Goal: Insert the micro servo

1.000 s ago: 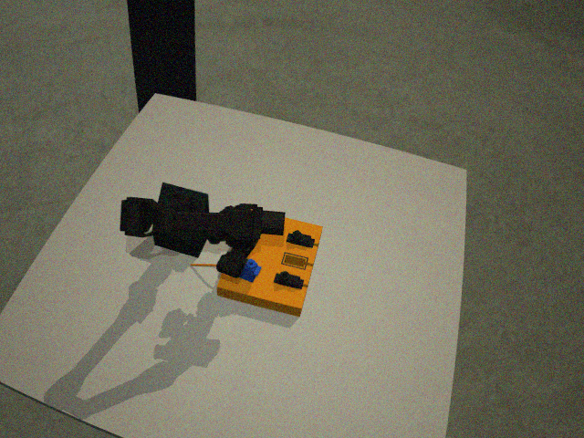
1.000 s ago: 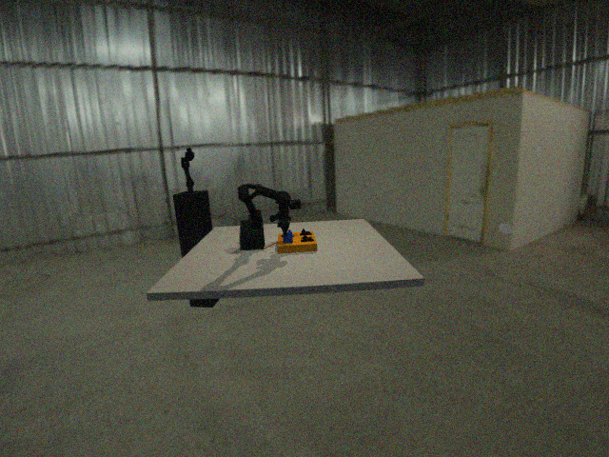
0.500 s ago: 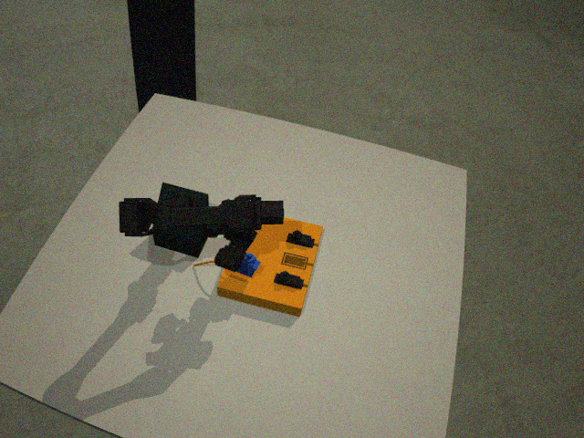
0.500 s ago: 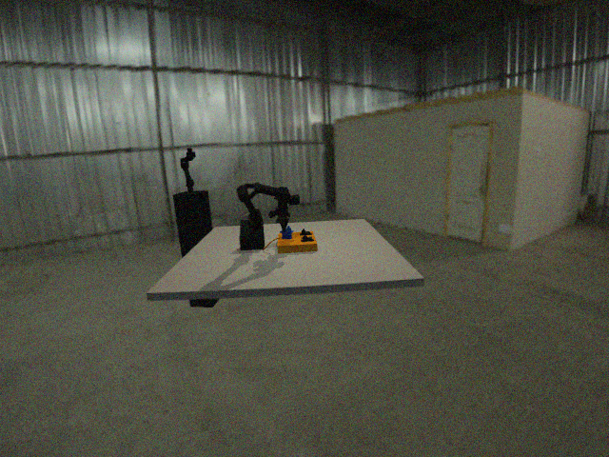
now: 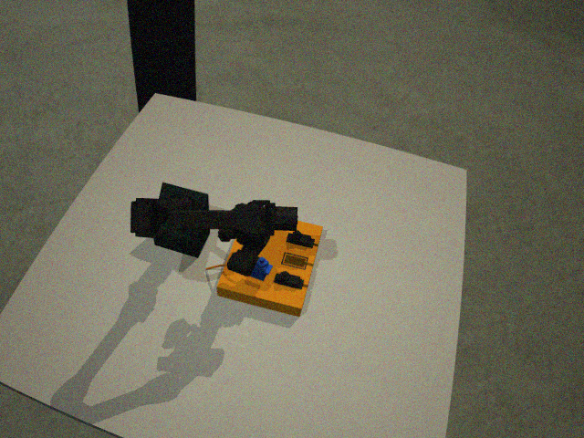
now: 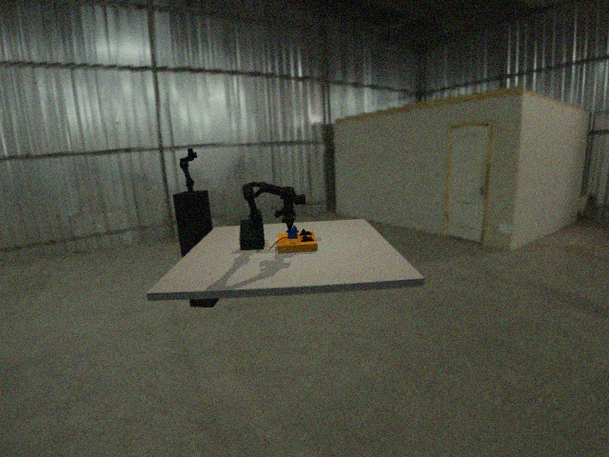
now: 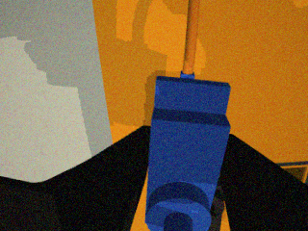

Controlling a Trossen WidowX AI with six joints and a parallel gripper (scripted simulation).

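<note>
The orange deck lies 100 mm below my gripper tip, 90 mm to the left of it and 20 mm behind it.
</note>
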